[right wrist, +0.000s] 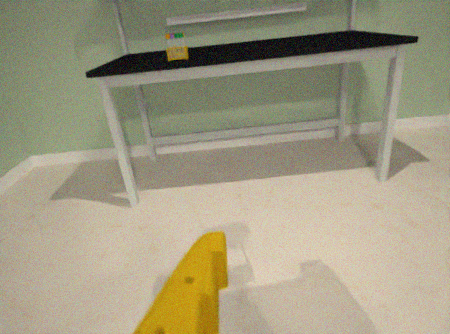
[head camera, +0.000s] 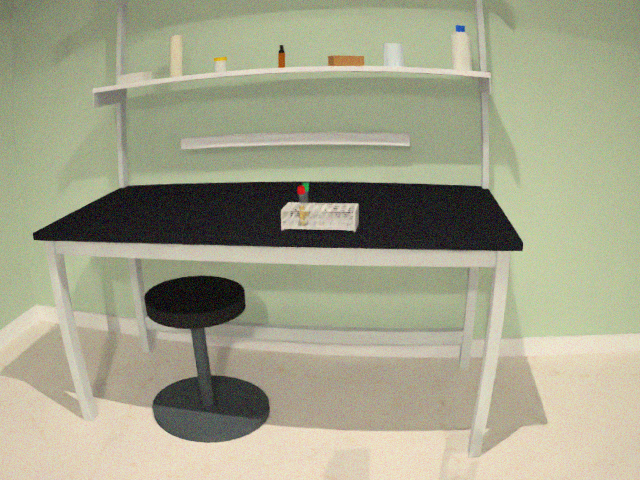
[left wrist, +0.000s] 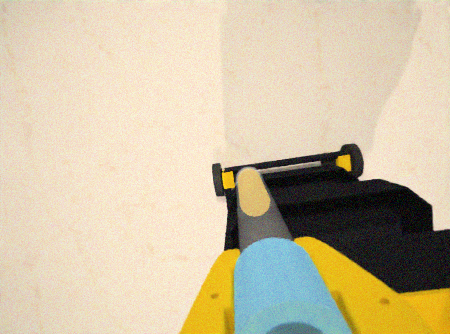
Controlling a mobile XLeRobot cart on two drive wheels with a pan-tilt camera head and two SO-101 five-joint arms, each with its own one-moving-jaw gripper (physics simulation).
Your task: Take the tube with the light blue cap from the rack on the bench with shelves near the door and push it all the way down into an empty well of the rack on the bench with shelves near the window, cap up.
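Frame: origin at the left arm's base, x left, y back, z up, level; millimetres.
Where they show: left hand at its tool point: (left wrist: 241, 265); right hand at its tool point: (right wrist: 225, 251).
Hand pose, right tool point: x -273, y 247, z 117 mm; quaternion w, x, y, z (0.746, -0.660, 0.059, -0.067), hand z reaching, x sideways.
Things, the pixels of their top centre, and the offset from my right tool point. "spot": a spot on its surface instead. Level surfaces: height alone.
- tube with the light blue cap, top centre: (left wrist: 291, 330) dx +274, dy -434, dz +41 mm
- white rack at its top centre: (head camera: 320, 206) dx +168, dy -1854, dz -72 mm
- black bench top at its surface level: dz -129 mm
- red-capped tube at a spot on its surface: (head camera: 301, 190) spot: dx +215, dy -1817, dz -19 mm
- green-capped tube at a spot on its surface: (head camera: 306, 186) spot: dx +204, dy -1860, dz -17 mm
- yellow rack at a spot on its surface: (right wrist: 186, 53) spot: dx +69, dy +1548, dz -102 mm
- bench at its surface level: dz -129 mm
My left gripper (left wrist: 269, 247) is shut on the tube with the light blue cap (left wrist: 280, 285), pressing on both sides of its cap; the clear tube with tan contents points away from the camera above the floor. My right gripper (right wrist: 223, 244) is fully open, with one notched jaw in view. In the head view, a white rack (head camera: 330, 225) stands on a black bench top (head camera: 206, 217), with a red-capped tube (head camera: 301, 190) and a green-capped tube (head camera: 306, 186) at its left part. Individual wells are too small to tell.
A black stool (head camera: 195, 297) stands at the bench's front left. A shelf (head camera: 310, 70) with bottles and a box hangs above. In the right wrist view, a yellow rack (right wrist: 186, 53) with orange, purple and green caps stands on a bench (right wrist: 275, 47). The cart base (left wrist: 310, 200) shows below the held tube.
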